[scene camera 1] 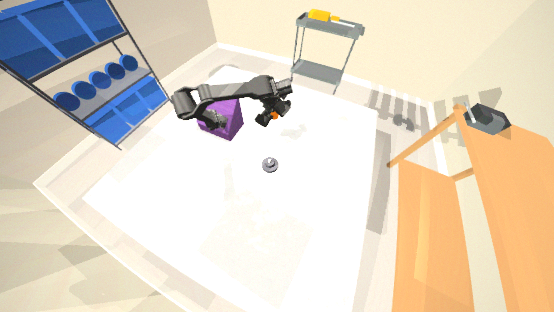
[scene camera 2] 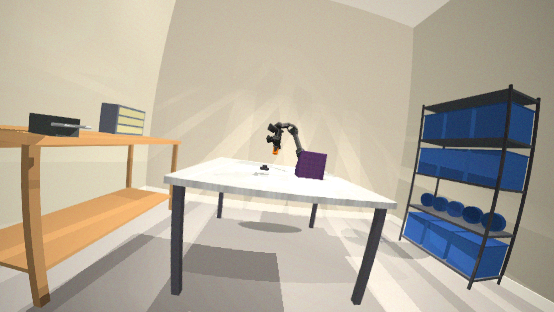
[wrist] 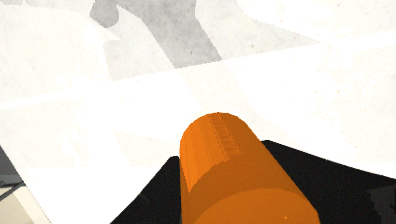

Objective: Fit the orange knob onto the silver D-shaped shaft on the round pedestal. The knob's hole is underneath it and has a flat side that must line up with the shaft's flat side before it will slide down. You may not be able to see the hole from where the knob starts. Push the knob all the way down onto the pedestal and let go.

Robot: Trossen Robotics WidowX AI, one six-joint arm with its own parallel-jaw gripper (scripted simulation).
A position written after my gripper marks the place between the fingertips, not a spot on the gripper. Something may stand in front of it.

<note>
My gripper (wrist: 220, 156) carries an orange knob (wrist: 223, 165).
</note>
